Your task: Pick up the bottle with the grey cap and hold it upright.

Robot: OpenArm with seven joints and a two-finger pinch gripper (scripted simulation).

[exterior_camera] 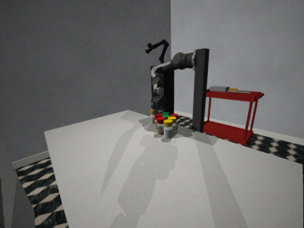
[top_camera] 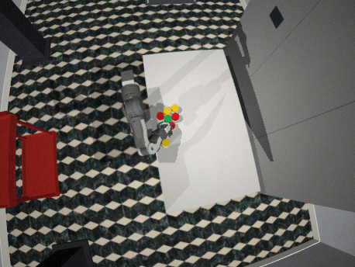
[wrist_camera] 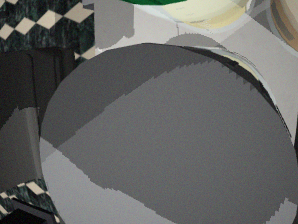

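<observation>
The grey-capped bottle lies 4 cm below my hand. The rest, counted from my hand: yellow-capped bottle: 1 cm behind, 6 cm to the right, 4 cm below; then red-capped bottle: 10 cm ahead, 11 cm to the left, 4 cm below.
</observation>
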